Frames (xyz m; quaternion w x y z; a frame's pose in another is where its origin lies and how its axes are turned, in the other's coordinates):
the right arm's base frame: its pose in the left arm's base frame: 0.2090 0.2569 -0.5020 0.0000 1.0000 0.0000 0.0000
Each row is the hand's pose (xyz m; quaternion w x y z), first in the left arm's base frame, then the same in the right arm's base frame.
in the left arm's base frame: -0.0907 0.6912 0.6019 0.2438 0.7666 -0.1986 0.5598
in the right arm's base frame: -0.2997 -0.4343 -1.1039 0.7666 -0.2438 0.5598 0.1986
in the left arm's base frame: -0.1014 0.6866 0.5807 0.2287 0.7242 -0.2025 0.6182
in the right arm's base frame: -0.3104 -0.4297 -1.0827 0.7242 -0.2287 0.6182 0.2025
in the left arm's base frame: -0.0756 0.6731 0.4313 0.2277 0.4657 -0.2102 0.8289
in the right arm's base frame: -0.2846 -0.4162 -0.9333 0.4657 -0.2277 0.8289 0.2102
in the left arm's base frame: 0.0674 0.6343 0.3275 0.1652 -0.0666 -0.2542 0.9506
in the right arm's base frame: -0.1416 -0.3774 -0.8295 0.0666 0.1652 -0.9506 -0.2542
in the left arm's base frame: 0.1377 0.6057 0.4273 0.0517 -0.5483 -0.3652 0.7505
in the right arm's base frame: -0.0713 -0.3488 -0.9293 0.5483 0.0517 -0.7505 -0.3652
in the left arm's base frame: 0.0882 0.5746 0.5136 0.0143 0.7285 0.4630 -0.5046
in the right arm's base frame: -0.1208 -0.3177 -1.0156 0.7285 -0.0143 -0.5046 -0.4630
